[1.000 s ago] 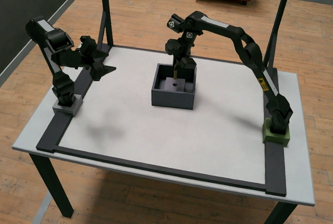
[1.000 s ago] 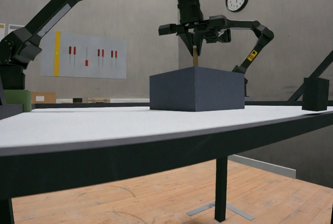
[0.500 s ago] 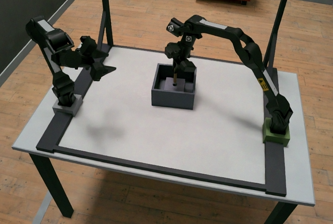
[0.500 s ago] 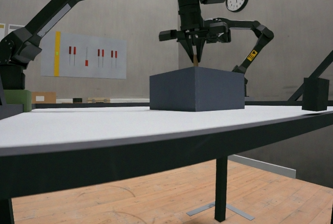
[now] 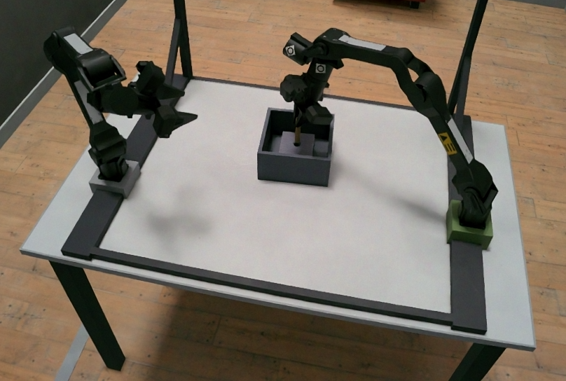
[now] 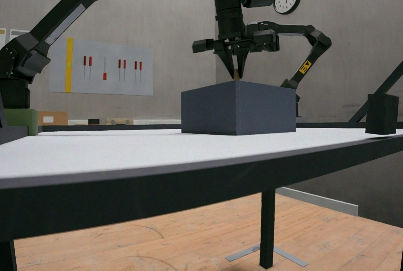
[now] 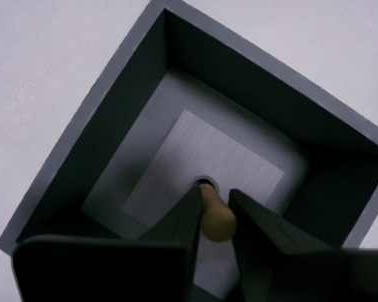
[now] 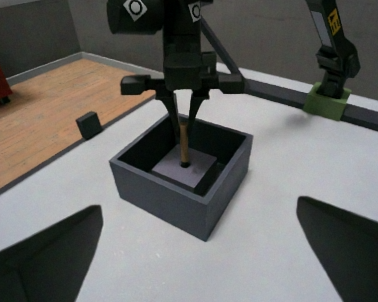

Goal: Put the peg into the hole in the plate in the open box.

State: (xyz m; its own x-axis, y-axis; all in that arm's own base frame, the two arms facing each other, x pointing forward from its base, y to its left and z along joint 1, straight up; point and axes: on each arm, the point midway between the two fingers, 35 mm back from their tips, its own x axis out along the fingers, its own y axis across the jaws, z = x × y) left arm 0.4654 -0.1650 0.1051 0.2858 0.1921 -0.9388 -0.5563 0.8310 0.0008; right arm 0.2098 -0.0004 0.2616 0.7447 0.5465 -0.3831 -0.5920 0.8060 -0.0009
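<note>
Right now the peg is 5 cm below my left hand. Also, from my left hand: grey plate 12 cm below; box 13 cm below.
</note>
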